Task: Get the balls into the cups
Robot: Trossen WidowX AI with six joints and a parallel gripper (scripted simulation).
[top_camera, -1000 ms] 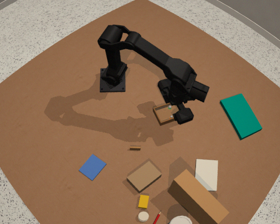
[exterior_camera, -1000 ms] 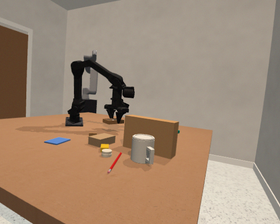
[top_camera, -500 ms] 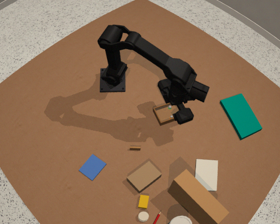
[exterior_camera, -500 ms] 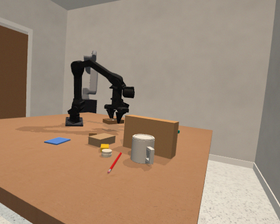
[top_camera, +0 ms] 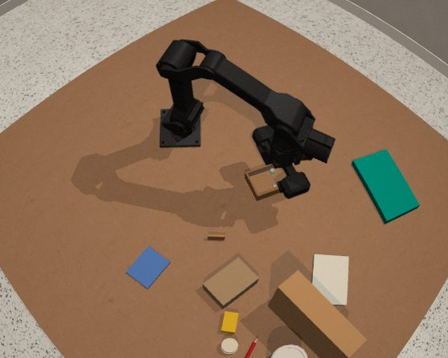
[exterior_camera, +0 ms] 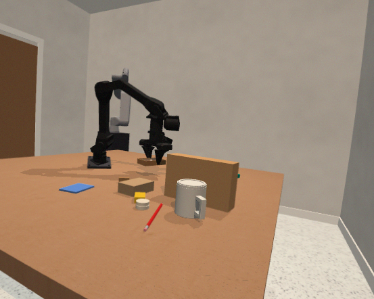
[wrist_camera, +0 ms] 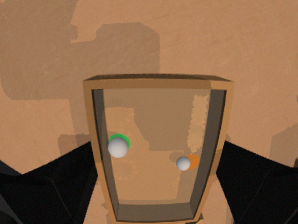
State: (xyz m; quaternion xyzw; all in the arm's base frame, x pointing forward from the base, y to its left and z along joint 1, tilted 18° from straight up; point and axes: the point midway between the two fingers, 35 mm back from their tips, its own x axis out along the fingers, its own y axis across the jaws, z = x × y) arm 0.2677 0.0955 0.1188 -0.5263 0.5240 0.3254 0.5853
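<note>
Now: hand 1 cm to the left of the wooden puzzle and 3 cm above it. The rest, counted from my hand: green slab (19 cm ahead, 28 cm to the left, 8 cm below); white slab (28 cm ahead, 5 cm to the right, 9 cm below); tan box (13 cm ahead, 24 cm to the right, 7 cm below).
</note>
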